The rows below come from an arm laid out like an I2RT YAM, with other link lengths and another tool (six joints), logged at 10 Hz.
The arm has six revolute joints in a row. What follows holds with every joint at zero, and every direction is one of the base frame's.
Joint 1 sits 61.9 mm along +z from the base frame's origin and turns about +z.
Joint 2 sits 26.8 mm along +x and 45.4 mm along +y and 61 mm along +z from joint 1 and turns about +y.
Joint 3 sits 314.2 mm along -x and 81.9 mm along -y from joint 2 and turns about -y.
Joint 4 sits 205.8 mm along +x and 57.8 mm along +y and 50.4 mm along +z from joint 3 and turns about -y.
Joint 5 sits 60.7 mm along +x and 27.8 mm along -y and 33.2 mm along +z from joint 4 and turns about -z.
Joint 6 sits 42 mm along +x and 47.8 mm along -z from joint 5 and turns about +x.
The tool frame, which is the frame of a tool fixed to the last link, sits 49 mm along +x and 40 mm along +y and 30 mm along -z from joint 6; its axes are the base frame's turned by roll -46.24, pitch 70.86 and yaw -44.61 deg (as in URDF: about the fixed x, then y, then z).
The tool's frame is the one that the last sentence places.
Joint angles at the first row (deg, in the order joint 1, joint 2, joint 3, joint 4, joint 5, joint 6):
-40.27 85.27 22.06 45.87 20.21 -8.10
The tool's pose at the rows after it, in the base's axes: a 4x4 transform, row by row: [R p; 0 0 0 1], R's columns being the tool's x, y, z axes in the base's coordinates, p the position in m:
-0.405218, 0.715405, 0.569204, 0.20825; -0.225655, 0.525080, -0.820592, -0.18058; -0.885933, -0.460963, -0.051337, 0.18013; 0, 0, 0, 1
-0.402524, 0.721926, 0.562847, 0.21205; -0.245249, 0.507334, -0.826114, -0.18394; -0.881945, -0.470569, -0.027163, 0.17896; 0, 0, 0, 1
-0.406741, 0.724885, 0.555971, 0.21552; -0.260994, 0.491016, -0.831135, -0.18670; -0.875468, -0.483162, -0.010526, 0.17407; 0, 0, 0, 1
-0.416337, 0.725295, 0.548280, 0.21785; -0.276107, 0.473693, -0.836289, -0.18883; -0.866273, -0.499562, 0.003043, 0.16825; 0, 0, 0, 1
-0.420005, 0.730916, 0.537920, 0.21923; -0.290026, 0.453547, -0.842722, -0.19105; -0.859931, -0.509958, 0.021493, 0.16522; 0, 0, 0, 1
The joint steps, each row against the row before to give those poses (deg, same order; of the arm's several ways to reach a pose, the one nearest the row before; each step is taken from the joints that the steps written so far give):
0.85 0.44 -0.85 2.62 1.24 -0.70
0.44 1.68 -0.44 3.56 1.12 -0.74
0.52 2.45 -0.94 4.39 1.22 -0.85
0.53 2.52 -1.13 4.51 1.31 -1.10
0.33 1.85 -0.90 3.89 1.23 -0.85

